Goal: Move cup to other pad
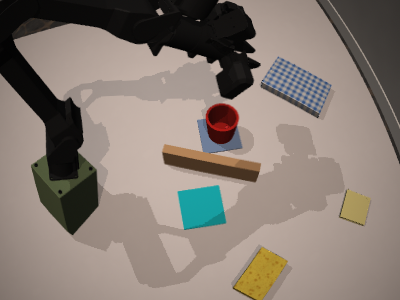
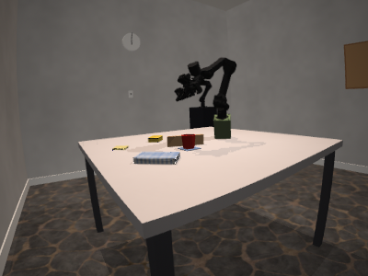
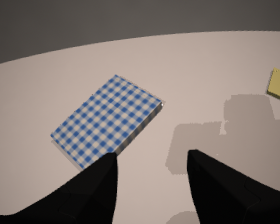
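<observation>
Now: the red cup 26 cm below my hand and 3 cm behind it. From my hand the other things lie so: green marble (26 cm below, 1 cm to the right, 1 cm behind); red marble (26 cm below, 2 cm behind, 1 cm to the left); blue marble (26 cm below, 5 cm behind).
</observation>
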